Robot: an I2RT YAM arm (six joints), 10 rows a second.
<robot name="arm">
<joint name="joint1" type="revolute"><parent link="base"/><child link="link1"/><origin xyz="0 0 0.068"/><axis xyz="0 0 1"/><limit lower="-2.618" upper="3.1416"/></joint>
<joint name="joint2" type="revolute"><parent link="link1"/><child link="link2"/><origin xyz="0.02 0.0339 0.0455" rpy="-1.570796 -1.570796 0"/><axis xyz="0 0 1"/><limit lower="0" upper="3.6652"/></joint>
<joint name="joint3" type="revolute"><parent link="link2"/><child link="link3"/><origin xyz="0 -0.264 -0.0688" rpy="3.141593 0 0"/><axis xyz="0 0 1"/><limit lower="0" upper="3.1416"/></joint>
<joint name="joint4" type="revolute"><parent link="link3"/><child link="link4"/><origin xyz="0.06 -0.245 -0.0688" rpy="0 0 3.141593"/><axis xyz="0 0 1"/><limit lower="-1.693" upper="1.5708"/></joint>
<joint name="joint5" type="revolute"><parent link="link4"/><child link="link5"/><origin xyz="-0.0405 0.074 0.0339" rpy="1.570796 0 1.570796"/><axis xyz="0 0 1"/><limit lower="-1.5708" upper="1.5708"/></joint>
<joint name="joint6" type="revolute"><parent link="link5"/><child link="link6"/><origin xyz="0.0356 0 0.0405" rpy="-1.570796 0 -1.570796"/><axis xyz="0 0 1"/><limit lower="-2.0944" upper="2.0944"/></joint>
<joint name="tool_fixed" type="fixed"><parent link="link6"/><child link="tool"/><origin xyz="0 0 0" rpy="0 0 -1.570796"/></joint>
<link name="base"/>
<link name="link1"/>
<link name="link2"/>
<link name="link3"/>
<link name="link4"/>
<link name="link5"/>
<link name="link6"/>
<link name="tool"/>
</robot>
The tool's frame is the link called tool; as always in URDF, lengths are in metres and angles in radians.
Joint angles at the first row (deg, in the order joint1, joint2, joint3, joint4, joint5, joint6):
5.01, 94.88, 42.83, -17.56, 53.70, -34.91
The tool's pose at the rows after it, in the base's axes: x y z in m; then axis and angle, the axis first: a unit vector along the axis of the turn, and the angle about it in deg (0 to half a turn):
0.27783 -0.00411 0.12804 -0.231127 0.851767 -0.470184 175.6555
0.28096 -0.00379 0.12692 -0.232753 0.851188 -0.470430 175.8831
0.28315 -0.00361 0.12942 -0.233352 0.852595 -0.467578 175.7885
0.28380 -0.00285 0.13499 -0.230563 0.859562 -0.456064 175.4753
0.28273 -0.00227 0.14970 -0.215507 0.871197 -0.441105 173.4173
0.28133 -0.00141 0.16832 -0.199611 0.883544 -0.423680 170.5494
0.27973 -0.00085 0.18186 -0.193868 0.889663 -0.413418 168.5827
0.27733 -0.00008 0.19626 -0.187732 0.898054 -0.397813 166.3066
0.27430 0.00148 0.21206 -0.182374 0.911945 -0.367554 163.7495
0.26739 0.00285 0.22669 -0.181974 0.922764 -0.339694 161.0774
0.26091 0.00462 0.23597 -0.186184 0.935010 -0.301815 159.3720
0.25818 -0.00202 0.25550 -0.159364 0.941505 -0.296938 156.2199
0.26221 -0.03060 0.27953 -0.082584 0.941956 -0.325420 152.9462
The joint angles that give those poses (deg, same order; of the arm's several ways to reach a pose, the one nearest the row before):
5.07, 95.84, 42.96, -16.29, 53.53, -35.89
5.08, 96.69, 43.63, -16.28, 53.59, -36.02
5.05, 96.70, 44.43, -17.11, 53.20, -35.97
5.08, 96.02, 45.57, -19.79, 51.83, -34.62
5.06, 93.41, 46.94, -23.32, 49.82, -32.19
5.05, 90.23, 48.59, -26.77, 47.36, -29.97
5.06, 87.91, 49.67, -28.74, 45.79, -29.36
5.06, 85.46, 50.90, -30.96, 43.56, -28.46
5.06, 83.02, 52.69, -34.16, 39.62, -26.88
5.08, 79.88, 53.49, -36.52, 35.87, -26.15
5.06, 77.66, 54.15, -39.07, 31.17, -25.24
3.50, 75.32, 56.30, -40.42, 29.93, -24.07
-2.64, 74.53, 59.85, -39.20, 31.29, -23.09

